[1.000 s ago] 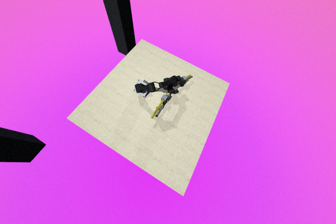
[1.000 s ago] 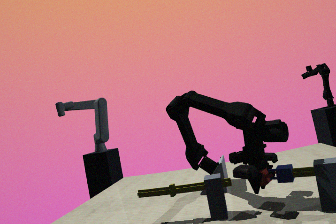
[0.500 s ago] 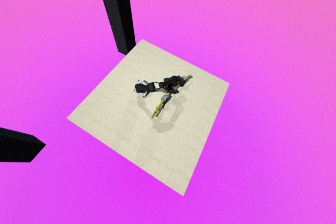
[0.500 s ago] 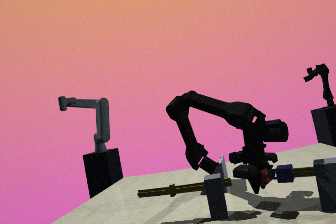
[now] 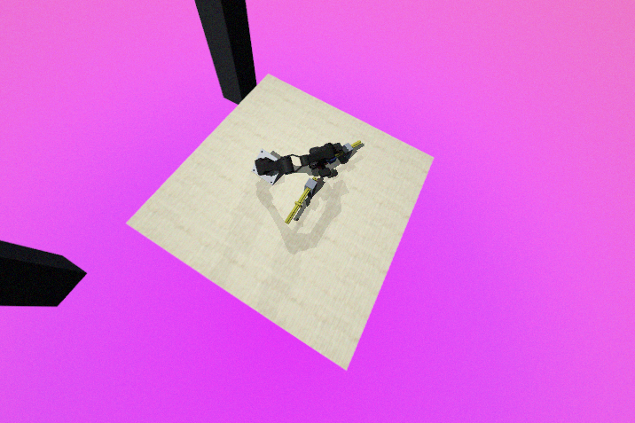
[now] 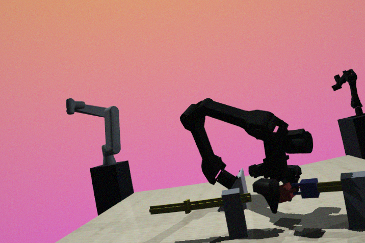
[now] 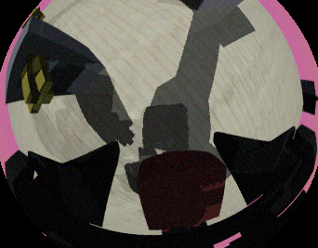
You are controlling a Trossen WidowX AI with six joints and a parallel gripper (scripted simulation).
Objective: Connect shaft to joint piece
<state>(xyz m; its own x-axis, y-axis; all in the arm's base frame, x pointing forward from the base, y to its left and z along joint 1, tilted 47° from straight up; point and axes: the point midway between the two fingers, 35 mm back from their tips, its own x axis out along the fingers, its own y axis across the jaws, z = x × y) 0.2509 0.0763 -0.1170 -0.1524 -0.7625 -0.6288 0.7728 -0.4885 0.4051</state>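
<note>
My gripper tip is now 1 cm short of the red square joint piece, 2 cm to the right of it and 4 cm below it.
</note>
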